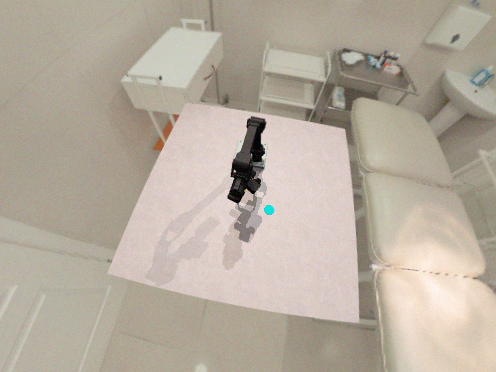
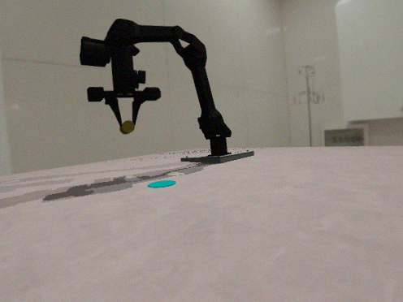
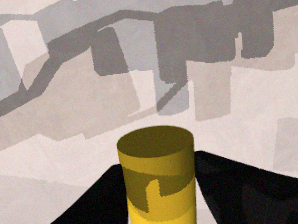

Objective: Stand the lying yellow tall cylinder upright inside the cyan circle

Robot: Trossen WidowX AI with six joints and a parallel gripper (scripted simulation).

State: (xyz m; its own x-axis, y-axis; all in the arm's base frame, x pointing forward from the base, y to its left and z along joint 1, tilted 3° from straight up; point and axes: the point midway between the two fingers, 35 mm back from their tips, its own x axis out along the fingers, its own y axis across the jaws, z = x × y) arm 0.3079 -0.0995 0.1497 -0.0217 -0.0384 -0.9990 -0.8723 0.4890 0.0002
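Now: gripper tip 50 mm short of the cyan circle, 160 mm to the right of it and 140 mm above it. The rest, counted from my gripper tip: yellow tall cylinder: 10 mm behind, 20 mm to the right.
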